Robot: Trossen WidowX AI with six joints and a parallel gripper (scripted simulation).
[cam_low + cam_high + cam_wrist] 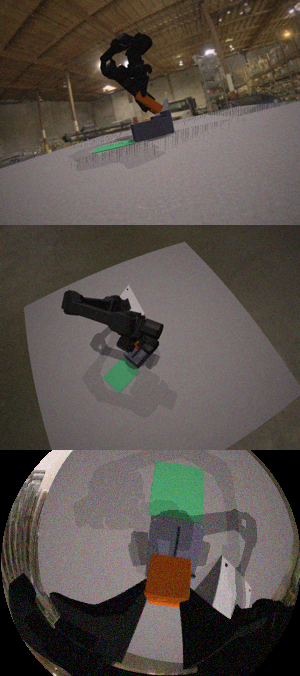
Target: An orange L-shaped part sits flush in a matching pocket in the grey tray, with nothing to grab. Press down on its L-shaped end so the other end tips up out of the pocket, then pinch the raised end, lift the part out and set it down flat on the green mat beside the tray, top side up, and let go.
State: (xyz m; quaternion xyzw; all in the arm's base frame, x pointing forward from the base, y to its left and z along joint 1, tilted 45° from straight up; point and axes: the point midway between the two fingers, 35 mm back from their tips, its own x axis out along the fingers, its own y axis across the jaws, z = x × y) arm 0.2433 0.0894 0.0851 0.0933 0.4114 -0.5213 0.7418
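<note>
Right now the green mat is 17 cm below my gripper tip, 13 cm to the right of it and 6 cm ahead of it. From my gripper tip the other things lie so: orange L-shaped part 3 cm below, 3 cm behind, 2 cm to the left.
</note>
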